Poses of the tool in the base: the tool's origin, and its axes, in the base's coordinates. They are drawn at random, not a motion.
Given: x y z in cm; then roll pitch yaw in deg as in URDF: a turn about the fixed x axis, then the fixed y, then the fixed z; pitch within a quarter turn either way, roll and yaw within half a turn.
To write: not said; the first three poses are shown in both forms.
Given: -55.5 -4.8 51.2 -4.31 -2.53 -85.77
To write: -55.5 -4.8 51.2 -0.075 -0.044 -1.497
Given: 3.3 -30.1 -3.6 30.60 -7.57 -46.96
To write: 3.3 -30.1 -3.6 0.534 -0.132 -0.820
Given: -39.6 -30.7 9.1 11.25 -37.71 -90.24
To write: -39.6 -30.7 9.1 0.196 -0.658 -1.575
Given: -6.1 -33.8 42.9 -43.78 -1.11 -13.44
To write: -6.1 -33.8 42.9 -0.764 -0.019 -0.235
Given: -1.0 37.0 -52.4 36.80 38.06 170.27
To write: -1.0 37.0 -52.4 0.642 0.664 2.972
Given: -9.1 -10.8 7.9 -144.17 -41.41 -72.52
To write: -9.1 -10.8 7.9 -2.516 -0.723 -1.266
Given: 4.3 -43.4 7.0 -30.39 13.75 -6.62
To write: 4.3 -43.4 7.0 -0.530 0.240 -0.116
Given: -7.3 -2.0 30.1 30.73 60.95 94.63
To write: -7.3 -2.0 30.1 0.536 1.064 1.652
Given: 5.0 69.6 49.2 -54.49 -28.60 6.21
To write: 5.0 69.6 49.2 -0.951 -0.499 0.108
